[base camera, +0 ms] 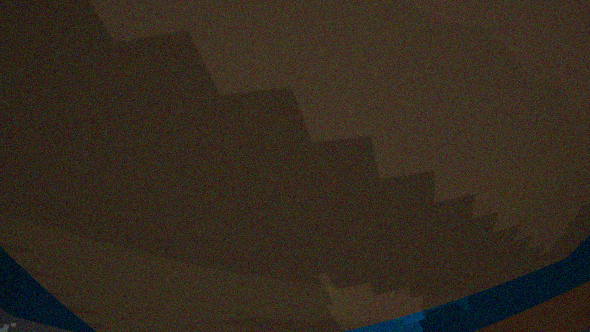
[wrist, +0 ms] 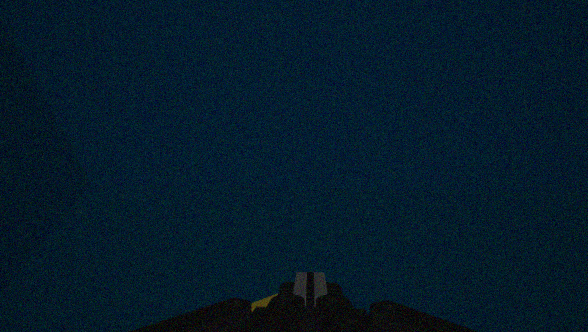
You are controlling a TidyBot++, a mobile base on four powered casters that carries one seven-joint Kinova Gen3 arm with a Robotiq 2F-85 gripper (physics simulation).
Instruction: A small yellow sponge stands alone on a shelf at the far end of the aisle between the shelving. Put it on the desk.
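Frame: origin at the arm's base, x down, y ahead, z right, level; centimetres.
Seen in the pictures: gripper, fingertip midpoint: (wrist: pixel 310 292).
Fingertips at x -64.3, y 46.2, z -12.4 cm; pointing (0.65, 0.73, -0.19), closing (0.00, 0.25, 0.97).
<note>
A point is followed by its place in that frame.
My gripper (wrist: pixel 310 292) @[y 46.2, x -64.3, z -12.4 cm] is shut, with its two grey fingertips close together at the bottom of the wrist view and no object between them. A small yellow patch (wrist: pixel 263 302) @[y 45.3, x -63.9, z -14.5 cm] shows just left of the fingers, partly hidden behind the dark finger links. It may be part of the sponge, but too little shows to tell. The desk and the shelf cannot be made out in either view. The gripper does not show in the base camera view.
A dark blue surface (wrist: pixel 300 125) @[y 58.6, x -65.8, z -16.4 cm] fills the wrist view behind the gripper. In the base camera view a dim brown surface (base camera: pixel 400 75) @[y 18.5, x 9.6, z 3.7 cm] with a stepped shadow edge fills most of the picture. A blue band (base camera: pixel 530 282) @[y 22.3, x 32.0, z 24.4 cm] crosses the lower right, and an orange-brown area (base camera: pixel 560 312) @[y 21.2, x 39.6, z 34.1 cm] lies below it.
</note>
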